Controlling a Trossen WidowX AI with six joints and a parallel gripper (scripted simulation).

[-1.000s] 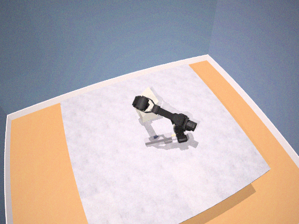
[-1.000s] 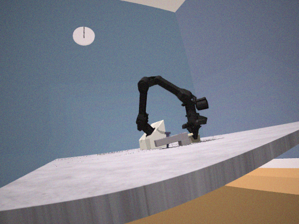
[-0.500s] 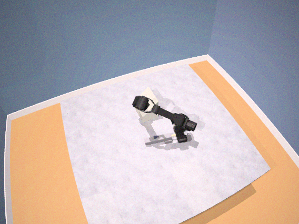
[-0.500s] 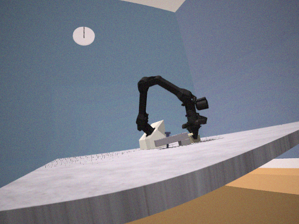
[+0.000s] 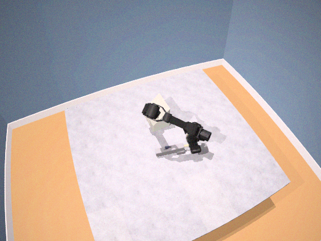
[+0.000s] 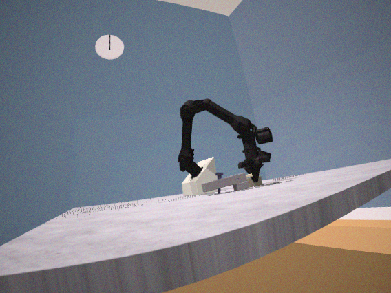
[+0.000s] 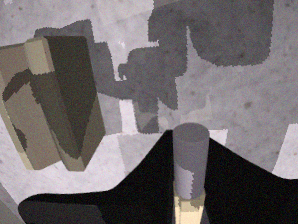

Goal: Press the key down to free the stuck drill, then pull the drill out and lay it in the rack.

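The drill lies 10 mm behind my gripper tip, 40 mm to the right of it and 30 mm above it. From my gripper tip the other things lie so: olive-tan rack: 60 mm behind, 50 mm to the left; then holder block: 50 mm behind, 130 mm to the right, 10 mm above; then key: 60 mm behind, 150 mm to the right, 30 mm above.
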